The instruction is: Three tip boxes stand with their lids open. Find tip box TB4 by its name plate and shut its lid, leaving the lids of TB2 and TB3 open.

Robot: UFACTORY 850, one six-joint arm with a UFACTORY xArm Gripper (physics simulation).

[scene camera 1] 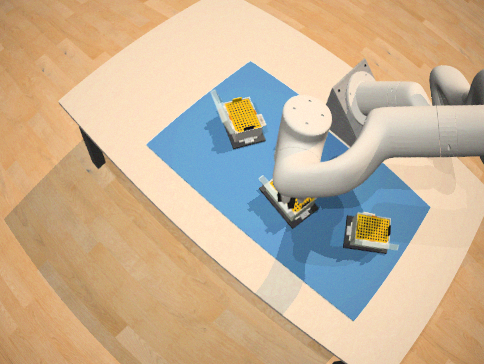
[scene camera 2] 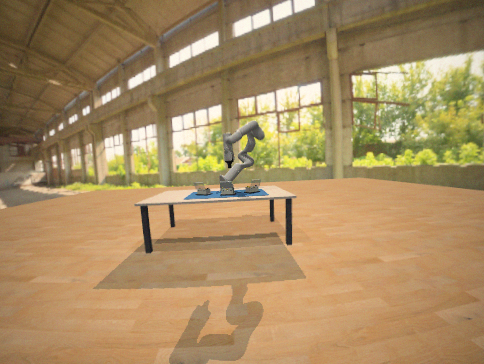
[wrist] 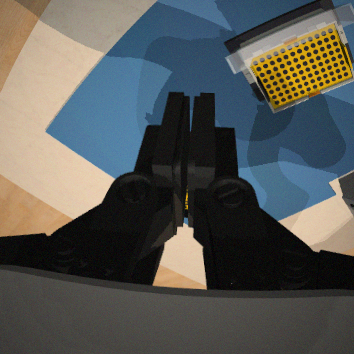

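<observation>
TB4 (scene camera 1: pixel 303 205) (scene camera 2: pixel 228 190) (wrist: pixel 302 67) is the middle tip box, with yellow tips rack; its name plate does not show. Its clear lid (scene camera 1: pixel 263 180) (wrist: pixel 237 63) stands open along one long side. My gripper (scene camera 1: pixel 286 201) (scene camera 2: pixel 229 165) (wrist: pixel 192 123) is shut and empty, pointing down well above the table. In scene camera 1 it overlaps TB4; in the wrist view TB4 lies to its upper right. The left box (scene camera 1: pixel 243 115) (scene camera 2: pixel 202 190) and right box (scene camera 1: pixel 373 228) (scene camera 2: pixel 252 188) have open lids; which is TB2 or TB3 cannot be read.
The boxes stand on a blue mat (scene camera 1: pixel 190 150) (wrist: pixel 105 115) on a pale table (scene camera 1: pixel 150 80) (scene camera 2: pixel 165 200). The robot base (scene camera 1: pixel 345 105) stands behind the mat. The arm (scene camera 1: pixel 345 170) (scene camera 2: pixel 245 131) hangs over the mat and partly hides TB4 in scene camera 1.
</observation>
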